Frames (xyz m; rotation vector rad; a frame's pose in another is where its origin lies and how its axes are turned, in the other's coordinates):
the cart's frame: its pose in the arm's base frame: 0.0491 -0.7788 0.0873 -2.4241 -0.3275 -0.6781
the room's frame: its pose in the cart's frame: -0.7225 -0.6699 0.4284 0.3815 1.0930 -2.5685
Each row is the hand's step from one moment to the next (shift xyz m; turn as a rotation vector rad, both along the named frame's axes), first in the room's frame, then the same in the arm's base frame.
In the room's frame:
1: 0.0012 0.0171 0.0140 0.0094 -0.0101 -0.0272
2: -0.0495 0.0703 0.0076 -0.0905 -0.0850 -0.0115
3: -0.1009 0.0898 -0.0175 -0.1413 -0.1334 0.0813
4: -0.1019 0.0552 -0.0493 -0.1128 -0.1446 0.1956
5: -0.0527 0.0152 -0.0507 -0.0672 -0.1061 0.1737
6: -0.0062 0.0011 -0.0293 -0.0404 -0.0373 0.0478
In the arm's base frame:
1: -0.0056 0.0162 0.0140 -0.0045 -0.0295 -0.0064
2: 0.0357 0.0253 0.0744 0.1043 -0.0122 -0.0672
3: 0.0855 0.0109 0.1055 0.1520 0.0779 -0.1232
4: 0.0959 -0.0255 0.0776 0.1134 0.1840 -0.1587
5: 0.0546 -0.0399 0.0316 0.0646 0.1624 -0.1241
6: 0.0091 -0.0276 0.0072 0.0406 0.0464 -0.0388

